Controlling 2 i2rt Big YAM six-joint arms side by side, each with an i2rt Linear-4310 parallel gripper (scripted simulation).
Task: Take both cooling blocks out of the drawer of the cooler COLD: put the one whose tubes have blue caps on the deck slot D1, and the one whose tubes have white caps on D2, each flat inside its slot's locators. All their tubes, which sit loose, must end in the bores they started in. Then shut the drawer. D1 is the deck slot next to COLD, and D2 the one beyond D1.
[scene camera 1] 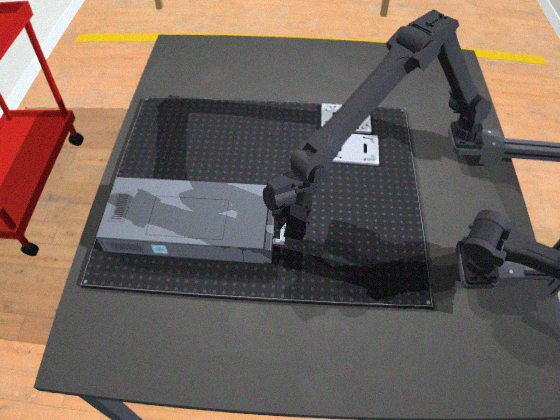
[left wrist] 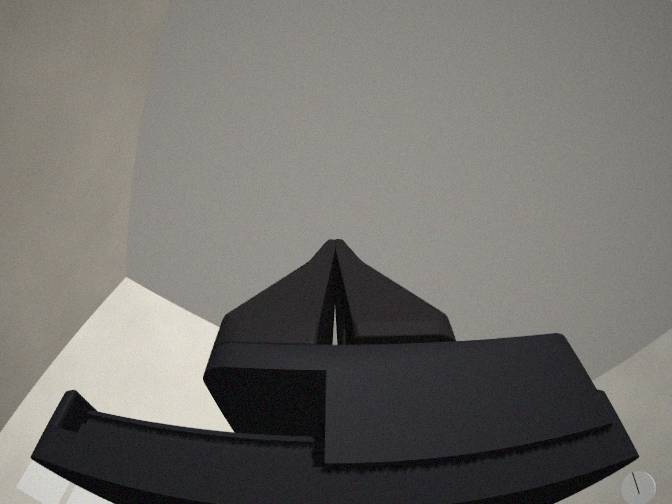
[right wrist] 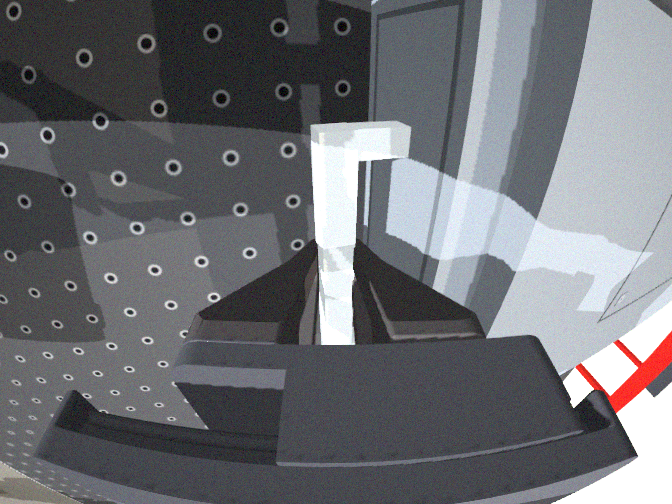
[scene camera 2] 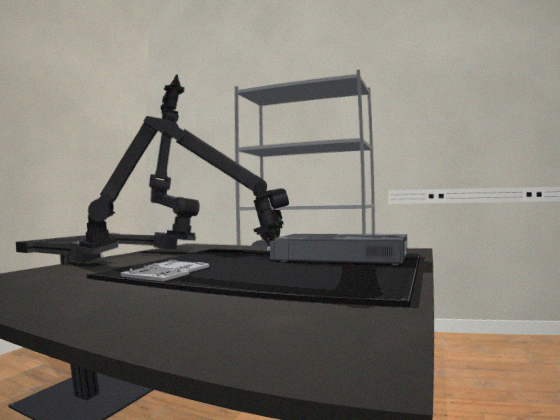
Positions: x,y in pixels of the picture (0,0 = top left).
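You'd see a cooler COLD in scene camera 2 (340,248), and the cooler COLD is there in scene camera 1 and the right wrist view too, while in the left wrist view it is out of frame. On the cooler COLD, (right wrist: 573,261) and (scene camera 1: 253,220) are the same spot.
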